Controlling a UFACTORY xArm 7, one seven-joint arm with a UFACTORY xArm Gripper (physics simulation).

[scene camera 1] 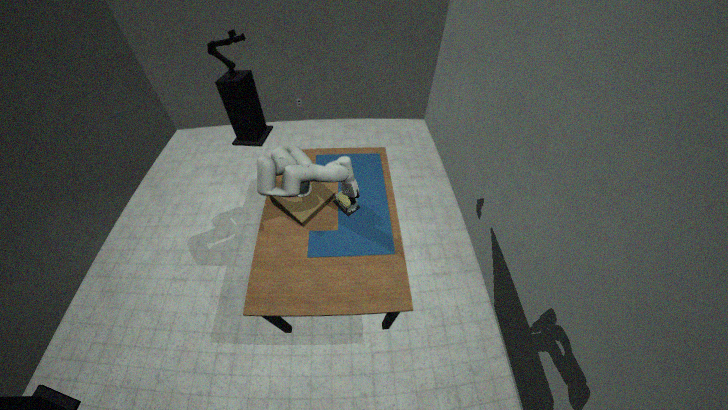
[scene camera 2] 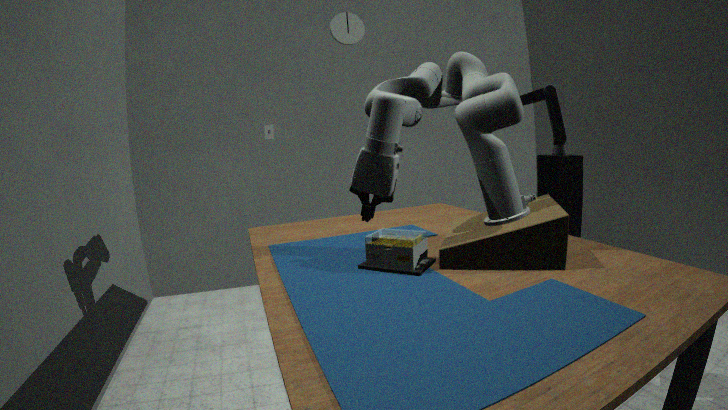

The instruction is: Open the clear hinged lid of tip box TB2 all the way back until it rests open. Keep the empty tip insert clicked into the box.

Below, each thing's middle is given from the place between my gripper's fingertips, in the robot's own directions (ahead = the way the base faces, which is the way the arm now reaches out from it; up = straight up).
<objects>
The clear lid (scene camera 2: 387, 237) lies 7 cm to the left of my hand, 6 cm behind it and 4 cm below it. From my hand the other things lie so: tip box TB2 (scene camera 2: 414, 261): 7 cm to the left, 7 cm below, 6 cm behind.
</objects>
